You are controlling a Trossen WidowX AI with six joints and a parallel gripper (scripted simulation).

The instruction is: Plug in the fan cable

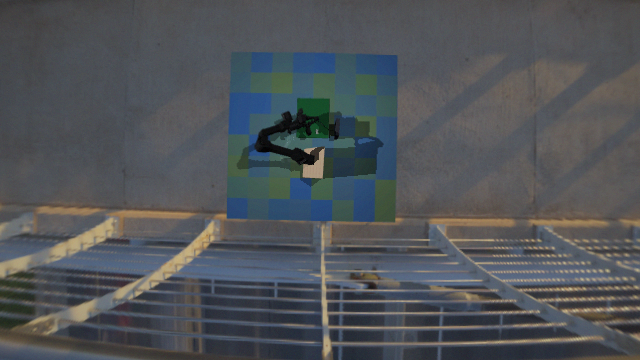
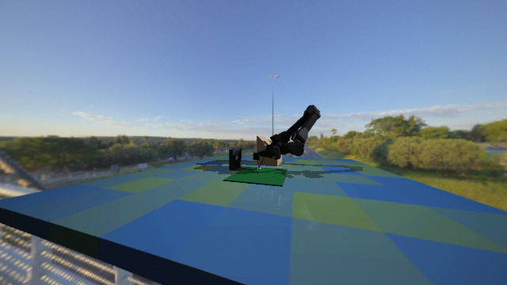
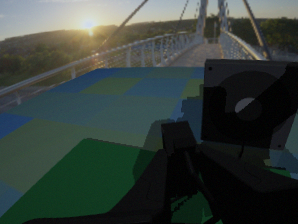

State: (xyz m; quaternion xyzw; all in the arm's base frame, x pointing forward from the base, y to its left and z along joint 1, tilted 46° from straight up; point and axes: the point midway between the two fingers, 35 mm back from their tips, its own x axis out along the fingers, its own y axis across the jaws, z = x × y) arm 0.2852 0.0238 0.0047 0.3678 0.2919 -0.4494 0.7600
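Right now my gripper tip is 30 mm short of the green board, 30 mm to the right of it and 110 mm above it. Round my gripper tip: dark plug 10 mm below; then black fan 50 mm behind, 150 mm to the right, 40 mm below.
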